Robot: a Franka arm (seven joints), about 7 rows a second.
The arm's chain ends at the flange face. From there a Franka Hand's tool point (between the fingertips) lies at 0.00 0.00 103.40 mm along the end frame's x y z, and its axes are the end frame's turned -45 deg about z.
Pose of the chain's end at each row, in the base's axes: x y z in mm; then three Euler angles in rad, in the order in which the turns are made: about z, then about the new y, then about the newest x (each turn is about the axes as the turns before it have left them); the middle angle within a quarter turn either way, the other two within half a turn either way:
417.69, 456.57, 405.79, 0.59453, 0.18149, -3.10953
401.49, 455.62, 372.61, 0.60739, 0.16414, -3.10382
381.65, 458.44, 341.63, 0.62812, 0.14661, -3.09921
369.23, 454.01, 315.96, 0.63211, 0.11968, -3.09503
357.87, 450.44, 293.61, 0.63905, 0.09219, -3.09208
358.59, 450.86, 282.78, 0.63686, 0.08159, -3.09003
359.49, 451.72, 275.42, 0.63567, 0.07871, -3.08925
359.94, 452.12, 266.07, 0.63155, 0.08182, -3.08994
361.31, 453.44, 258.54, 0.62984, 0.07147, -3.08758
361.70, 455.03, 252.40, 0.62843, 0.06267, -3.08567
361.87, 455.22, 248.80, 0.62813, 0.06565, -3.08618
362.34, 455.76, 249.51, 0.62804, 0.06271, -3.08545
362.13, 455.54, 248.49, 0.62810, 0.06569, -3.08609
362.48, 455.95, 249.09, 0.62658, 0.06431, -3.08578
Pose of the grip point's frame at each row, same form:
400.38, 448.87, 304.14, 1.38502, 0.10553, -2.99025
385.40, 449.19, 270.67, 1.39608, 0.08932, -2.99865
366.86, 453.12, 239.43, 1.41534, 0.07373, -3.00790
356.44, 450.61, 213.41, 1.41776, 0.05177, -3.02406
347.19, 448.88, 190.78, 1.42368, 0.03025, -3.04144
348.65, 450.14, 179.86, 1.42116, 0.02131, -3.04748
349.74, 451.25, 172.48, 1.41987, 0.01872, -3.04896
349.98, 451.45, 163.15, 1.41584, 0.02141, -3.04725
352.06, 453.61, 155.55, 1.41386, 0.01242, -3.05290
353.07, 455.90, 149.36, 1.41228, 0.00484, -3.05776
353.02, 455.87, 145.78, 1.41202, 0.00731, -3.05602
353.70, 456.65, 146.48, 1.41187, 0.00471, -3.05758
353.28, 456.20, 145.47, 1.41199, 0.00727, -3.05593
353.72, 456.73, 146.06, 1.41044, 0.00608, -3.05668

